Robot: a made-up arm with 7 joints.
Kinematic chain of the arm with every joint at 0, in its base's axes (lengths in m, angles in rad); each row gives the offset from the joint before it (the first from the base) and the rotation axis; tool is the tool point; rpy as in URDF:
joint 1: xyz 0 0 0.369 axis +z
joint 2: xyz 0 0 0 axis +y
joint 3: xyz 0 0 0.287 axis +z
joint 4: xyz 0.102 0 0 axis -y
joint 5: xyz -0.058 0 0.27 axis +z
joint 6: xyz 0 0 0 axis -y
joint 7: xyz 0.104 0 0 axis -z
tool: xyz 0 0 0 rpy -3.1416 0 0
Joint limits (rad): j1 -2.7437..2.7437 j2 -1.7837..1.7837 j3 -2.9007..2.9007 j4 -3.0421..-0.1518 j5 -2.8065..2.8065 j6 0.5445..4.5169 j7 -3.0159..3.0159
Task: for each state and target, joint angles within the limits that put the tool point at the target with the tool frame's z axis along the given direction. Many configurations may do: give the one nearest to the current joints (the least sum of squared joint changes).
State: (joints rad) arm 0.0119 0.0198 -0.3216 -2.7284 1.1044 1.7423 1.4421
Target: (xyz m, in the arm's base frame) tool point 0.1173 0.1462 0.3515 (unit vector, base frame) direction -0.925 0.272 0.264
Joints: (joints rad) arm 0.3835 -0.3101 0.2714 -3.0421 1.0741 1.0179 1.4421
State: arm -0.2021 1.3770 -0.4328 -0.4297 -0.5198 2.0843 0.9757
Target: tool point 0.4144 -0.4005 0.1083 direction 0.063 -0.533 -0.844
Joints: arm -0.7284 1.5696 -0.2782 -0.9574 -0.5123 2.9149 0.9757
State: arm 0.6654 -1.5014 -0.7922 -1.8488 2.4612 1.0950 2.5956
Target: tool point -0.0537 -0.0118 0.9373 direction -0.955 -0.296 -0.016
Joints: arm 0.7853 -1.0508 -0.0141 -1.7748 2.5269 0.9217 2.5956
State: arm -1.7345 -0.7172 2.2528 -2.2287 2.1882 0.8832 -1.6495
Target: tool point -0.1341 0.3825 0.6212 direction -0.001 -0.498 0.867
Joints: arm -0.9906 0.1672 2.8465 -2.2799 2.7770 0.5445 -1.6495
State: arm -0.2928 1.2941 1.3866 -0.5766 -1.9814 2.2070 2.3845
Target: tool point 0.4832 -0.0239 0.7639 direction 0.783 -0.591 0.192
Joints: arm -0.9395 0.6948 1.4588 -0.9476 -2.1939 2.3749 2.3845
